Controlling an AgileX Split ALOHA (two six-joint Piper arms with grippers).
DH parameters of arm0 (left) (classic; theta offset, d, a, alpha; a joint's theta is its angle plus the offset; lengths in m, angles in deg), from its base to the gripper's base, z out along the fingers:
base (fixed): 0 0 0 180
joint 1: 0 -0.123 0 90
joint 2: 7.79 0 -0.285 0
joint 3: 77.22 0 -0.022 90
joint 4: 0 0.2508 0 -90
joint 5: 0 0 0.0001 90
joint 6: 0 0.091 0 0
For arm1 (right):
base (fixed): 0 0 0 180
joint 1: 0 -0.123 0 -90
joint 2: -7.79 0 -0.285 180
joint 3: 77.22 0 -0.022 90
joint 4: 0 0.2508 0 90
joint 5: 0 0 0.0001 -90
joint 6: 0 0.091 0 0
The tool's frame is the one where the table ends.
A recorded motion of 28 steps. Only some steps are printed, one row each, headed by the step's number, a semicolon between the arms.
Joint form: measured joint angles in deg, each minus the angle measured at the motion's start. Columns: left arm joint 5, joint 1, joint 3, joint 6, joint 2, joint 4; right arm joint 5, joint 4, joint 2, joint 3, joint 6, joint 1.
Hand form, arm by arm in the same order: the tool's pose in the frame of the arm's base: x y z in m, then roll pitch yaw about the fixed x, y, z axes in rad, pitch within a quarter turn. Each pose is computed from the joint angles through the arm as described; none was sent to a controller.
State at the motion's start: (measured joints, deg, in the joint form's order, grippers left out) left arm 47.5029 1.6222 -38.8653 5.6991 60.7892 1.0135; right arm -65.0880 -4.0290 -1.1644 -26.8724 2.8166 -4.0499
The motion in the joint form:
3: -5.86 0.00 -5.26 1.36 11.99 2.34; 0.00 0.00 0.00 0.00 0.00 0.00
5: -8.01 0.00 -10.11 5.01 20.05 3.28; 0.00 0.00 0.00 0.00 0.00 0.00
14: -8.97 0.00 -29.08 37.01 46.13 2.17; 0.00 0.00 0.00 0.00 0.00 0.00
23: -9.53 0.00 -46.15 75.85 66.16 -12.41; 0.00 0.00 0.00 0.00 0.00 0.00
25: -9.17 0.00 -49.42 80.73 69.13 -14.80; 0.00 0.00 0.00 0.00 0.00 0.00
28: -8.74 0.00 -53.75 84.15 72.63 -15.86; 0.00 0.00 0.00 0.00 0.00 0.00
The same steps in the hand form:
3: 0.2298 -0.0030 0.2410 3.0271 0.4190 2.9305; -0.0018 -0.0059 0.2630 -3.1064 0.9725 -3.1055
5: 0.2633 -0.0031 0.2309 2.9900 0.3894 2.8485; -0.0018 -0.0059 0.2630 -3.1064 0.9725 -3.1055
14: 0.3666 -0.0072 0.1732 2.8979 0.1899 2.3064; -0.0018 -0.0059 0.2630 -3.1064 0.9725 -3.1055
23: 0.4380 -0.0235 0.1053 2.9135 0.1938 1.8085; -0.0018 -0.0059 0.2630 -3.1064 0.9725 -3.1055
25: 0.4491 -0.0262 0.0961 2.9057 0.2073 1.7496; -0.0018 -0.0059 0.2630 -3.1064 0.9725 -3.1055
28: 0.4630 -0.0277 0.0864 2.8891 0.2100 1.6990; -0.0018 -0.0059 0.2630 -3.1064 0.9725 -3.1055

